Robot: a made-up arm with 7 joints. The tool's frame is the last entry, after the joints.
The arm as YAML. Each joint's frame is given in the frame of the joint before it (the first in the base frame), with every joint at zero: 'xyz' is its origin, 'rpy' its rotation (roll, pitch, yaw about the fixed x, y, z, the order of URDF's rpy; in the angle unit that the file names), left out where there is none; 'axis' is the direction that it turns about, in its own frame. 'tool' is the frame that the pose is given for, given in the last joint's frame.
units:
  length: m
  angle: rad
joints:
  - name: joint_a
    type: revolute
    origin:
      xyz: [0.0, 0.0, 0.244]
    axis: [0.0, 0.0, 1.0]
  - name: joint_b
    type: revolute
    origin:
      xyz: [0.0, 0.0, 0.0]
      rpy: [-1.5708, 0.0, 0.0]
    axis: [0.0, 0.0, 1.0]
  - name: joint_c
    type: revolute
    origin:
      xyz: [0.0, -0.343, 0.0]
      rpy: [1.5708, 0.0, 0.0]
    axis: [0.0, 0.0, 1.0]
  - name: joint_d
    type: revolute
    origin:
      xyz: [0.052, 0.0, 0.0]
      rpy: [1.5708, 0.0, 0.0]
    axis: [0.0, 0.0, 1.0]
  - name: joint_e
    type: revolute
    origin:
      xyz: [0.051, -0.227, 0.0]
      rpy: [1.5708, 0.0, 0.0]
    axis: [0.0, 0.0, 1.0]
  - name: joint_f
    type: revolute
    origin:
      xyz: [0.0, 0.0, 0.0]
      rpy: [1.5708, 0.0, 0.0]
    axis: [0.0, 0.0, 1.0]
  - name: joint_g
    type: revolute
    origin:
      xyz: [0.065, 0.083, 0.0]
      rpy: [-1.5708, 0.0, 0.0]
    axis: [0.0, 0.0, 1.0]
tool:
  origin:
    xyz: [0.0, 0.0, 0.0]
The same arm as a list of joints. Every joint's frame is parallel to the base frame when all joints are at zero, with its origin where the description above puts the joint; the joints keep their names.
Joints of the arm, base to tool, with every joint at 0 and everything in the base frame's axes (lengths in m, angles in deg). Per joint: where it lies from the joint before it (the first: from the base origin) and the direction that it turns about. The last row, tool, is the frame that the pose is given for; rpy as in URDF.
joint_a: origin 0 0 0.244 axis +z
joint_b: origin 0 0 0 axis +y
joint_c: origin 0 0 0.343 axis +z
joint_d: origin 0.052 0 0 axis -y
joint_e: origin 0.051 0 -0.227 axis -z
joint_f: origin 0 0 0 axis +y
joint_g: origin 0.065 0 -0.083 axis -z
tool: origin 0 0 0 rpy -180 0 0

